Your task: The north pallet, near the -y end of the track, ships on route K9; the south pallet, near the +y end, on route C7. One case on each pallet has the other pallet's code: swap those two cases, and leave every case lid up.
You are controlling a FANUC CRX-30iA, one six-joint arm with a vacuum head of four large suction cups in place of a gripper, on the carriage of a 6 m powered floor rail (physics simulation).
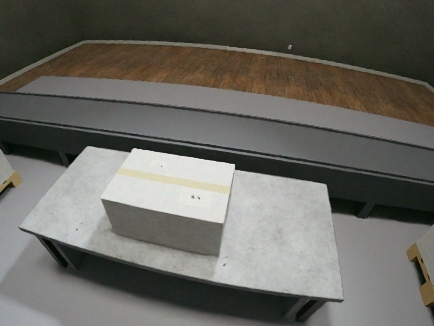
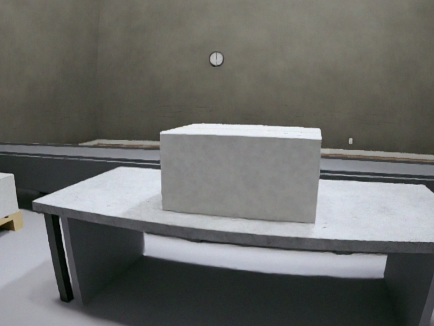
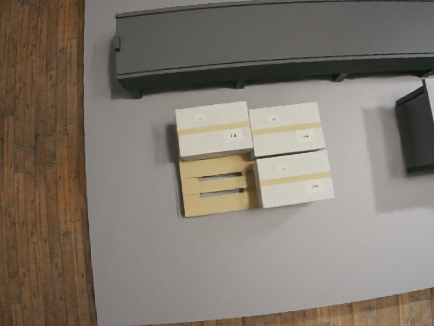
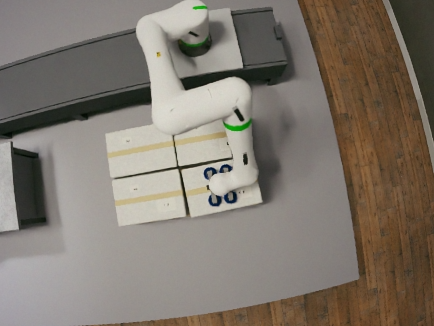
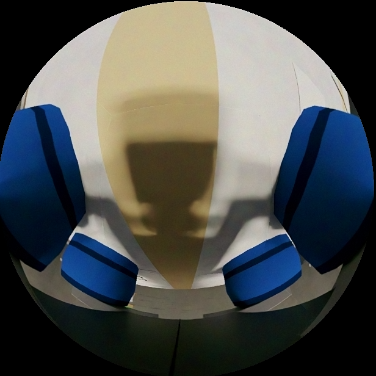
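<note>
My vacuum gripper [image 4: 220,186] [image 5: 178,200] has its four blue cups on the taped lid of a white case [image 4: 196,206] [image 5: 250,75] and holds it, lid up, at the lower right place of the south pallet. The case lies level beside its neighbours; the pallet under it is hidden. Three other cases, at upper left [image 4: 142,164], lower left [image 4: 145,213] and upper right [image 4: 197,156], are lid up. The north pallet [image 3: 217,207] bears three lid-up cases [image 3: 215,142] [image 3: 287,142] [image 3: 295,195]; its lower left place is bare. Another case [image 1: 165,190] [image 2: 240,175] stands lid up on the table. Codes are too small to read surely.
The grey table [image 1: 285,220] [image 2: 370,200] stands between the pallets, in front of the dark floor rail [image 1: 200,117] [image 3: 275,35] [image 4: 90,82]. The white arm [image 4: 200,107] reaches from its carriage [image 4: 227,45] over the south cases and partly hides the upper right one.
</note>
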